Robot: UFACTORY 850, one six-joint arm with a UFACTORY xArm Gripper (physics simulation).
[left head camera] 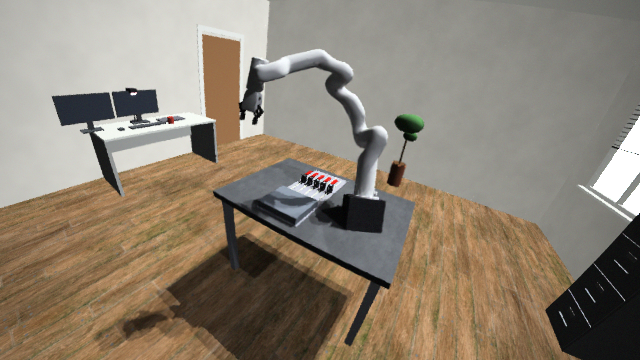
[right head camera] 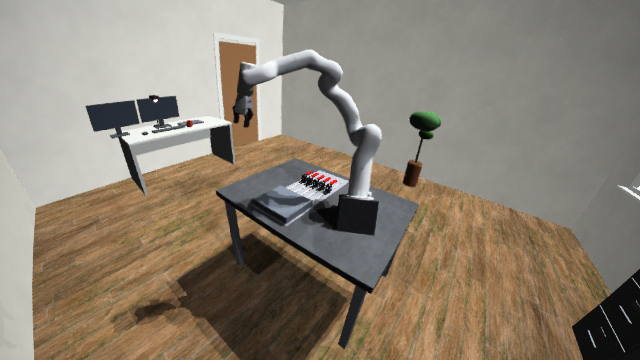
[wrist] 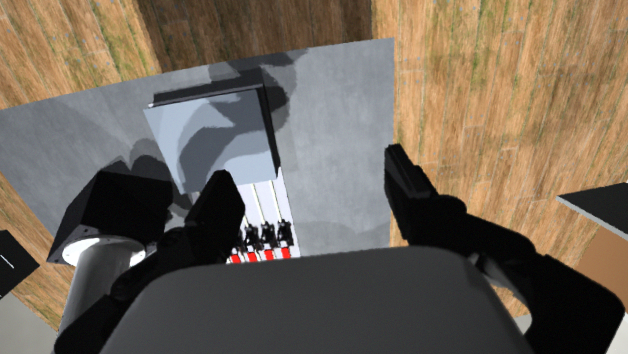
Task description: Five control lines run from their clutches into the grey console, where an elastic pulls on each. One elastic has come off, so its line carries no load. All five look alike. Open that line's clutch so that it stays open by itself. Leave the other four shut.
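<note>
The grey console point(left head camera: 287, 199) point(right head camera: 282, 201) point(wrist: 215, 142) sits on the table. Control lines point(wrist: 276, 201) run into it from a row of small black clutches point(left head camera: 316, 183) point(right head camera: 316, 183) point(wrist: 268, 233) with red levers point(left head camera: 327, 179) point(right head camera: 320, 178) point(wrist: 269, 255). The levers look alike and lie at similar angles. In the wrist view the left finger and the gripper body hide part of the row. The elastics do not show, and I cannot tell which line is slack. My gripper point(left head camera: 249, 120) point(right head camera: 241, 123) point(wrist: 308, 178) is open and empty, high above and away from the clutches.
The clutches stand on a white board point(left head camera: 341, 184) on the dark table point(left head camera: 350, 250) point(right head camera: 350, 250) point(wrist: 345, 125). The black arm base point(left head camera: 364, 214) point(right head camera: 357, 215) point(wrist: 125, 200) stands beside the console. A white desk point(left head camera: 165, 130) point(right head camera: 185, 131) with monitors and a potted plant point(left head camera: 396, 174) point(right head camera: 412, 174) stand farther off.
</note>
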